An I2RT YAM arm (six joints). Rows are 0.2 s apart.
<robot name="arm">
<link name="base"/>
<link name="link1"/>
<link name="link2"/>
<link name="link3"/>
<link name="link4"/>
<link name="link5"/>
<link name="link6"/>
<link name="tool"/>
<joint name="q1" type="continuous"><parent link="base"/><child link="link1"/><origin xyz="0 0 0.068"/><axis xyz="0 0 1"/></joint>
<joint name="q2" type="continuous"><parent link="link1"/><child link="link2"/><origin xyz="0.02 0.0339 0.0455" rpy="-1.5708 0 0"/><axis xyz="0 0 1"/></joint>
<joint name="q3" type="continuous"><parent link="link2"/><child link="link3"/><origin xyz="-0.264 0 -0.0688" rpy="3.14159 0 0"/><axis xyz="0 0 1"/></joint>
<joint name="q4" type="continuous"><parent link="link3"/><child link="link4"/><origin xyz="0.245 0.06 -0.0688"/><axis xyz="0 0 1"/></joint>
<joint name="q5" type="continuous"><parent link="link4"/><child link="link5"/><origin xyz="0.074 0.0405 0.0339" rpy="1.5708 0 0"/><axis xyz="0 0 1"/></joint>
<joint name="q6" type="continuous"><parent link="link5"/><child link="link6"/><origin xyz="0.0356 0 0.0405" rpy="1.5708 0 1.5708"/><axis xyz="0 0 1"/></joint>
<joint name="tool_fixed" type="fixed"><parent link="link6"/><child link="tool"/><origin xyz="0 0 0" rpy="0 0 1.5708"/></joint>
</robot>
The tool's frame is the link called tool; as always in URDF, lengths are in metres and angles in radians. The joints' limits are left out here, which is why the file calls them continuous.
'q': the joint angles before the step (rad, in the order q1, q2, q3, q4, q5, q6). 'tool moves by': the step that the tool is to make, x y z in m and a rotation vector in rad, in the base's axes. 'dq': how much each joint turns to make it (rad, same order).
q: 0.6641 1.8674 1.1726 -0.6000 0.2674 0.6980
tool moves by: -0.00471 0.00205 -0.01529 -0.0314 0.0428 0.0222
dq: 0.0125 0.0340 -0.0156 -0.0009 -0.0043 -0.0093
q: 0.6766 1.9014 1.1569 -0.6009 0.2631 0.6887
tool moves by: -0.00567 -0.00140 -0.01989 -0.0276 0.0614 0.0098
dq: 0.0054 0.0414 -0.0261 0.0027 -0.0176 -0.0011
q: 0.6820 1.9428 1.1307 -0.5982 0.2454 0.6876
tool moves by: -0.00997 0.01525 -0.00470 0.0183 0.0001 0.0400
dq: 0.0510 0.0132 -0.0032 0.0250 -0.0120 0.0135
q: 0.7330 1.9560 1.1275 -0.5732 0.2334 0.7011
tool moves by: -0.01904 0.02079 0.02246 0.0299 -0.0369 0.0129
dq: 0.0828 -0.0536 0.0242 -0.0473 0.0172 0.0700
